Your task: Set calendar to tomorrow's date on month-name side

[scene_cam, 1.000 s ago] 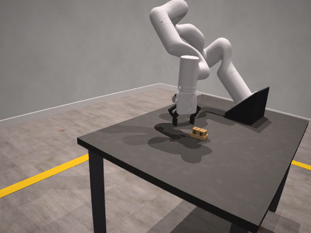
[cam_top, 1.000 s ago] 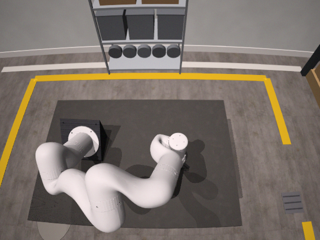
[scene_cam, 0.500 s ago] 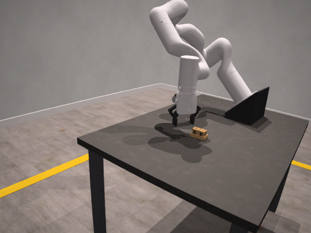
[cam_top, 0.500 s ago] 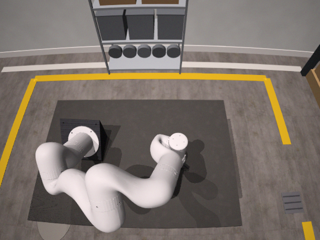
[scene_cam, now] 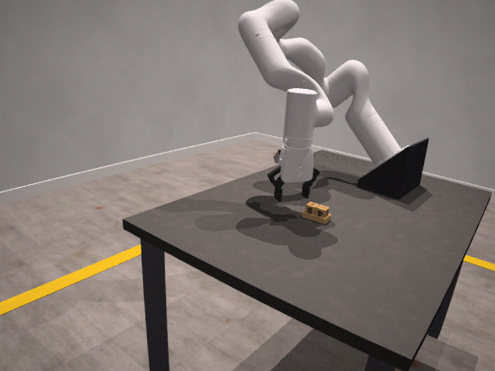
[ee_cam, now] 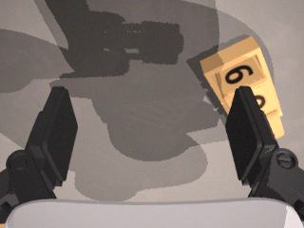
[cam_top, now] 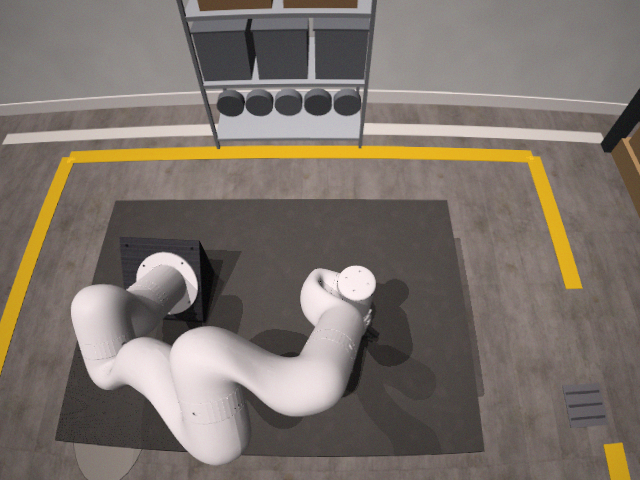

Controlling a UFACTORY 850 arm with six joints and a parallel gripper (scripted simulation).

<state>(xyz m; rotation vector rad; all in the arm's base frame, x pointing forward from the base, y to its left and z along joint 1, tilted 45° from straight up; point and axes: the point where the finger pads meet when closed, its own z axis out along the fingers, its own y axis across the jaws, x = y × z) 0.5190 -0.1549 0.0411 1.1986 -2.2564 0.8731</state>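
Now: hand 50 mm to the right of the calendar cube, 50 mm past it and 40 mm above it. The rest, counted from my hand: wooden tray: 70 mm to the left, 60 mm below, 50 mm behind.
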